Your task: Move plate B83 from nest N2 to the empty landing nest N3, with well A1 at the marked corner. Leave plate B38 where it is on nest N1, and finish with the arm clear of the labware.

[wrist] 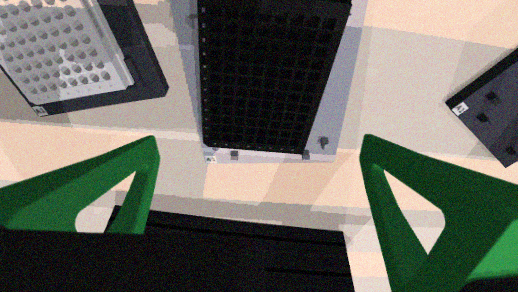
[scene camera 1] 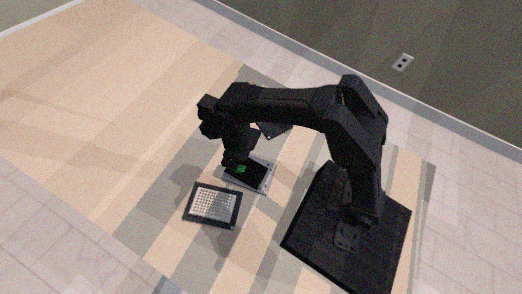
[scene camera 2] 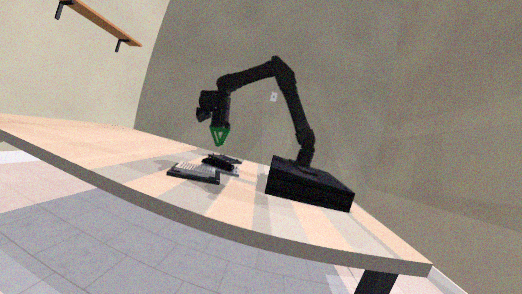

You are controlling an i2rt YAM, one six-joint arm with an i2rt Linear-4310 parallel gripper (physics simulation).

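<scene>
A black plate (scene camera 1: 255,177) (scene camera 2: 218,162) (wrist: 265,75) lies on the light grey nest (scene camera 1: 270,181) (wrist: 332,115), its near end by the nest's A1 label. A white plate (scene camera 1: 212,204) (scene camera 2: 192,168) (wrist: 55,50) sits on a dark nest (scene camera 1: 237,207) (wrist: 145,65). Another dark nest (scene camera 1: 274,131) (wrist: 502,110), partly visible, shows bare posts in the wrist view. No plate or nest number is legible. My gripper (scene camera 1: 241,168) (scene camera 2: 219,143) (wrist: 259,146) is open and empty, above the black plate with a visible gap in scene camera 2; the arm partly hides things in scene camera 1.
The arm stands on a large black base block (scene camera 1: 315,235) (scene camera 2: 310,185) to the right of the nests. The wooden table's front edge (scene camera 2: 225,233) runs across scene camera 2. A wall shelf (scene camera 2: 102,22) is far at the upper left.
</scene>
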